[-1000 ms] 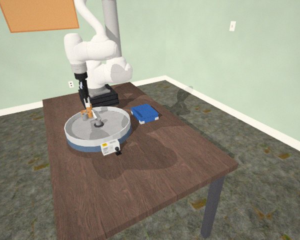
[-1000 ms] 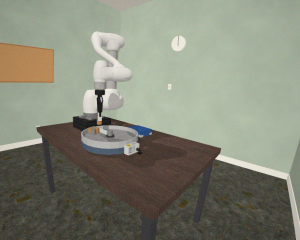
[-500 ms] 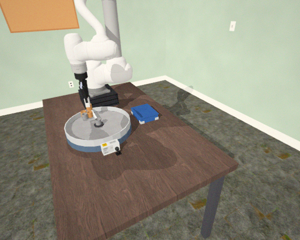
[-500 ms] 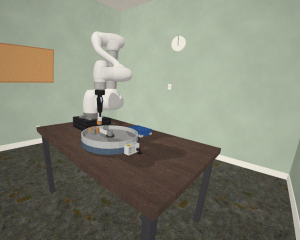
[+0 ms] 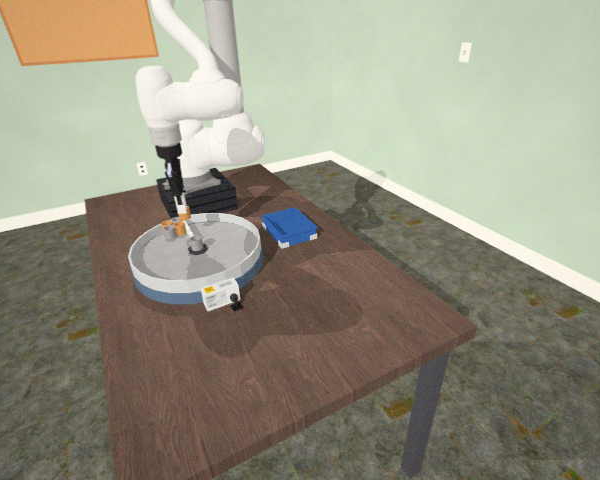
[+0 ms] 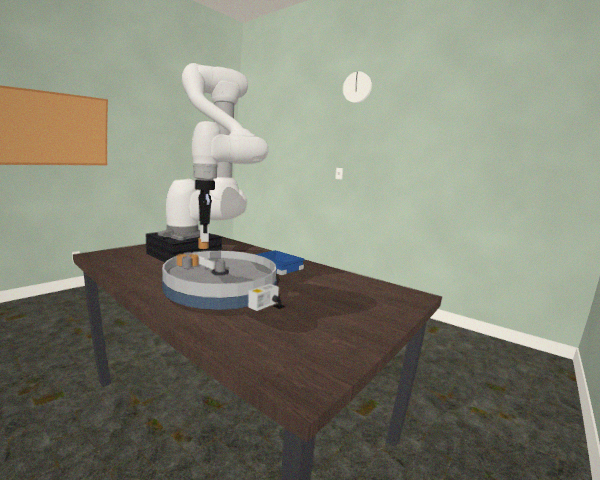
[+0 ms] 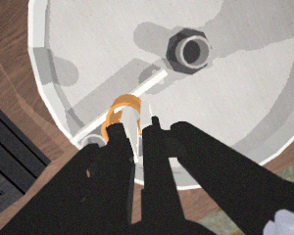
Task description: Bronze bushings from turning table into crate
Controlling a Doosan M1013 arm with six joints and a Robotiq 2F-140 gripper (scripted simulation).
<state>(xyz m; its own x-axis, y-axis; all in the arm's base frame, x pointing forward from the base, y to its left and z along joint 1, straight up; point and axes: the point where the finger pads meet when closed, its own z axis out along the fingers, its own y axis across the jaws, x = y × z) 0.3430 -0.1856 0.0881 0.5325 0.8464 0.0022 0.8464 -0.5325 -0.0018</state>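
My gripper is now 35 cm to the right of the blue crate, 17 cm above it and 13 cm short of it. Round my hand: turning table (14 cm below, 9 cm ahead, 1 cm to the right).
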